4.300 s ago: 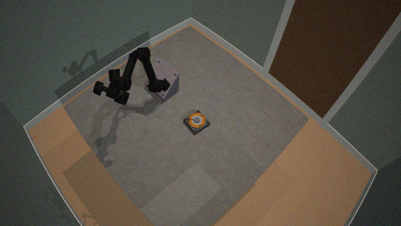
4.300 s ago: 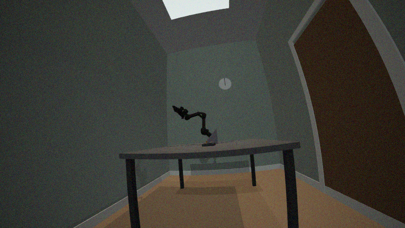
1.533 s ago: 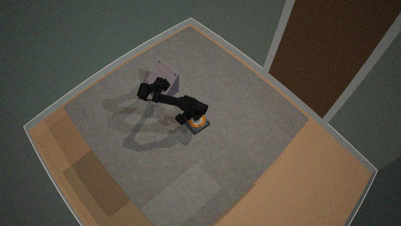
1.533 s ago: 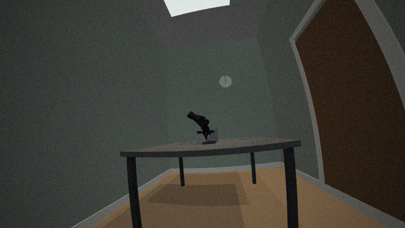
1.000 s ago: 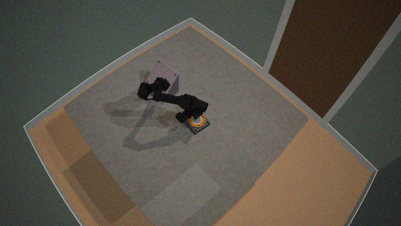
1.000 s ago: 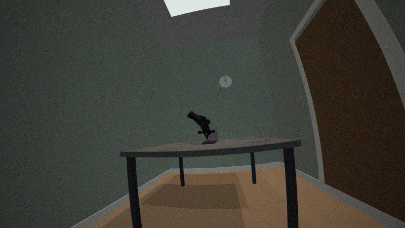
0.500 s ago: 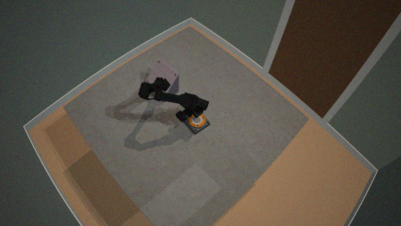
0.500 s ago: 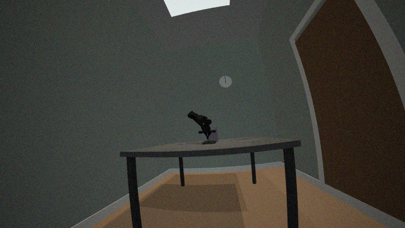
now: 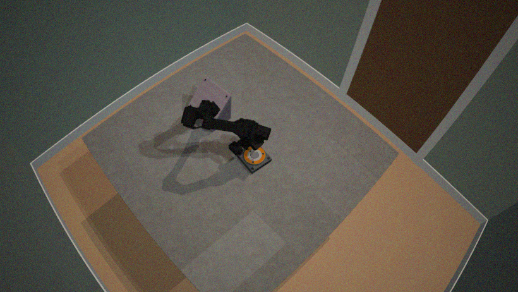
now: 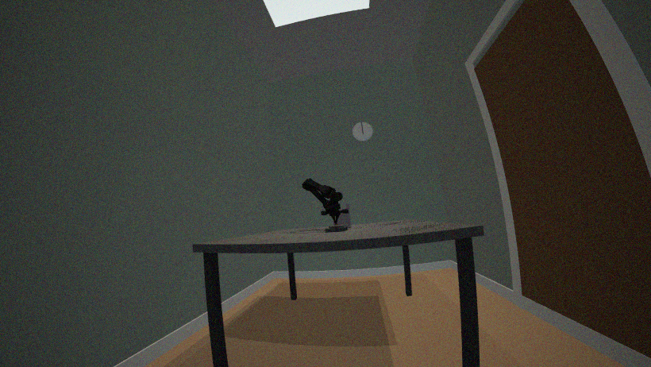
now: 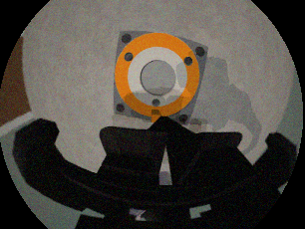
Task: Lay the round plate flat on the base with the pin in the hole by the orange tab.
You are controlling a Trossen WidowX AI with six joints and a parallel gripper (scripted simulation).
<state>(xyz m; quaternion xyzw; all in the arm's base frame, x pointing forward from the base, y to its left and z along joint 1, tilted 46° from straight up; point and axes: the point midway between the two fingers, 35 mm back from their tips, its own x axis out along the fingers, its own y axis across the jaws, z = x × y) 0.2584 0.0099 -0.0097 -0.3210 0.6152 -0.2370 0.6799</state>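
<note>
Now: the square base 5 cm ahead of my gripper tip, 2 cm below it and 1 cm to the left of it.
</note>
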